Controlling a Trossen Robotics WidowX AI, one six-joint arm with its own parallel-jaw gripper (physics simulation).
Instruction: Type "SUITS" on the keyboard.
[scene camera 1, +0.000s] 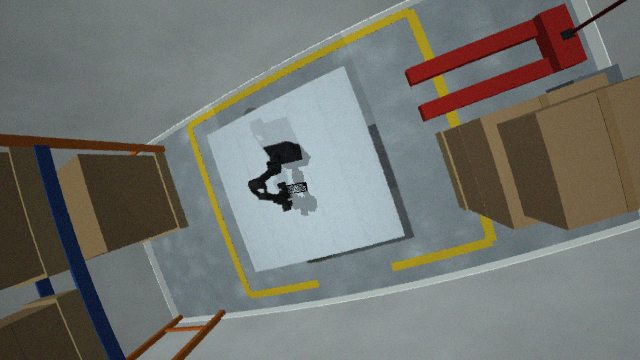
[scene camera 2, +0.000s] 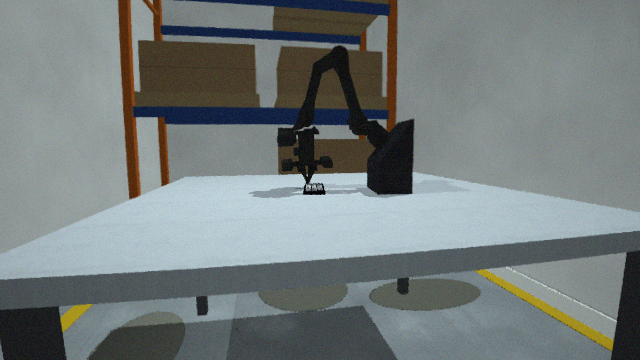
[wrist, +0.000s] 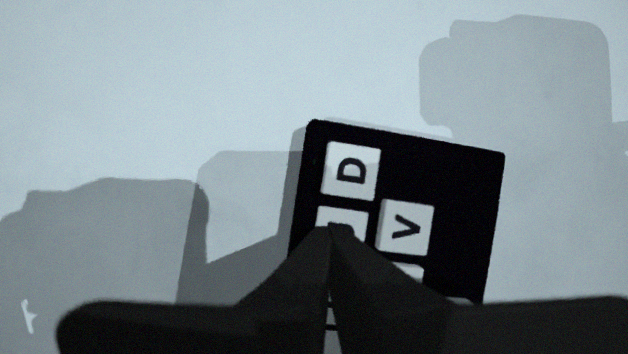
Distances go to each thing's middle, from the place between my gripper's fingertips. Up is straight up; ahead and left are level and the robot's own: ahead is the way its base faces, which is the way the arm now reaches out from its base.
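Scene:
There's the D key (wrist: 350, 171), 2 cm to the right of my hand and 1 cm behind it, and the U key (wrist: 355, 222) is right at my hand. The black keyboard (wrist: 463, 183) is 7 cm to the left of my hand, 1 cm behind it and 1 cm below it. Going by their middles, the black keyboard is the farthest from my hand of the things named here.

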